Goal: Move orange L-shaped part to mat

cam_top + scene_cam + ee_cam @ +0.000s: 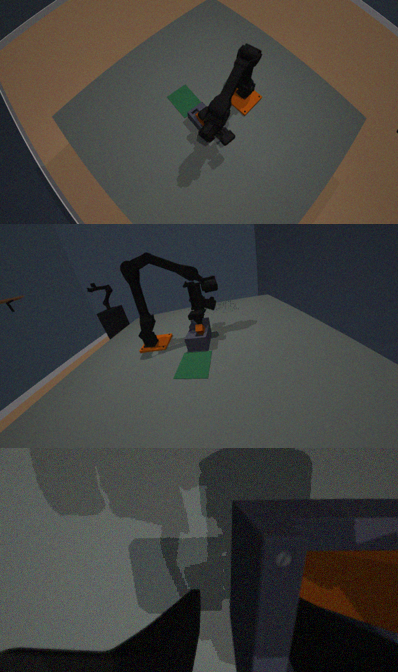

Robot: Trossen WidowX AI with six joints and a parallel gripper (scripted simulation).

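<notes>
Now: gripper tip 5 cm to the left of the orange L-shaped part, 1 cm past it and 1 cm above it. The rest, counted from my gripper tip: green mat 23 cm to the right, 6 cm below, 2 cm behind.
</notes>
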